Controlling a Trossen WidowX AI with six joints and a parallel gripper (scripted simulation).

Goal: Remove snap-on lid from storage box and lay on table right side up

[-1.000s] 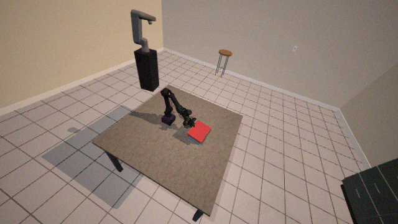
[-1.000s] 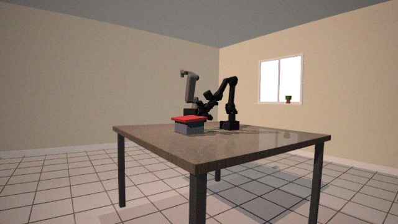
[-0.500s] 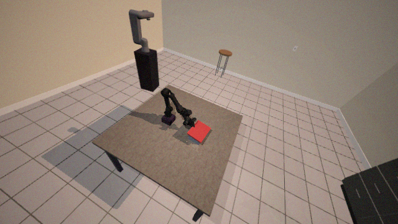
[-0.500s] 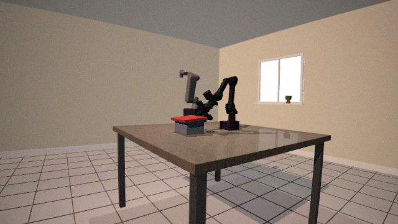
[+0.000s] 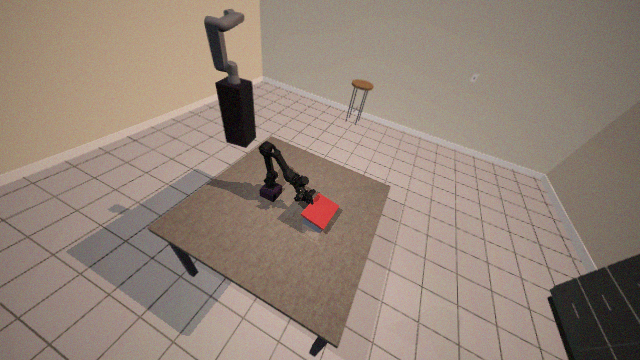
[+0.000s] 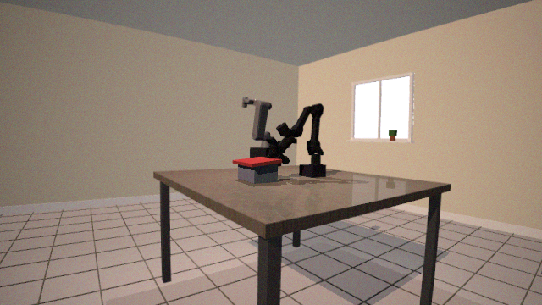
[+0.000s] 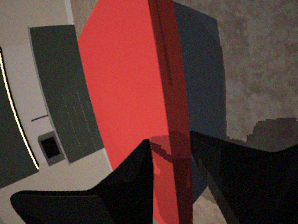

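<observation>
Right now my gripper tip is 80 mm short of the red lid and 20 mm to the left of it. The rest, counted from my gripper tip: grey-blue storage box 70 mm ahead, 60 mm below, 20 mm to the right.
</observation>
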